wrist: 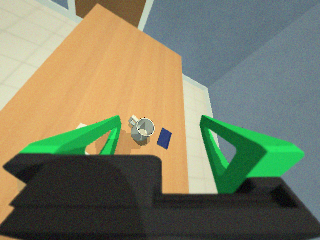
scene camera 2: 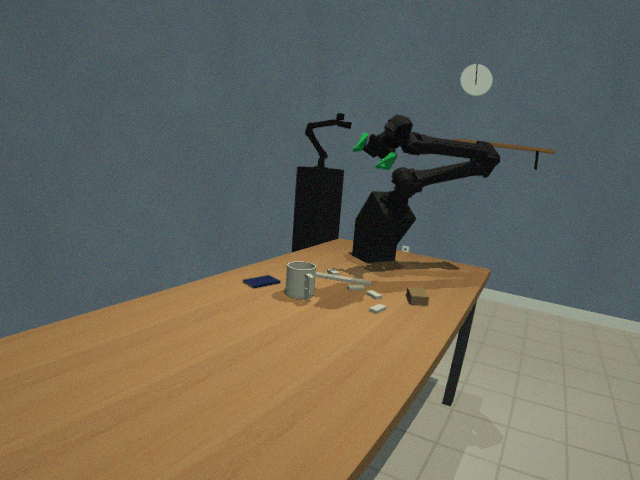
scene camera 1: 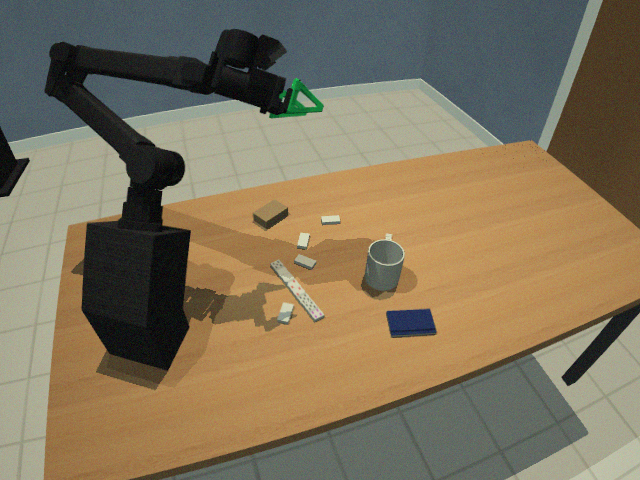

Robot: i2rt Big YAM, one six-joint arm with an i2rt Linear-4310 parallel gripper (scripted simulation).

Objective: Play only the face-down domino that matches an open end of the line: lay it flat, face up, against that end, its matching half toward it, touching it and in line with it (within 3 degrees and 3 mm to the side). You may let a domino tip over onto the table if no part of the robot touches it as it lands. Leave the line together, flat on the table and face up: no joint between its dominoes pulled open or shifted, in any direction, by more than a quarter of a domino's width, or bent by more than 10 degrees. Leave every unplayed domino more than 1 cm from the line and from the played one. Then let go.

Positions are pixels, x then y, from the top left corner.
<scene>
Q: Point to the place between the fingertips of my gripper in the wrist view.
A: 160, 119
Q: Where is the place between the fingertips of my gripper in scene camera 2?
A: At 364, 158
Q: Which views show my gripper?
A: The wrist view, scene camera 2 and scene camera 1: all of them.
</scene>
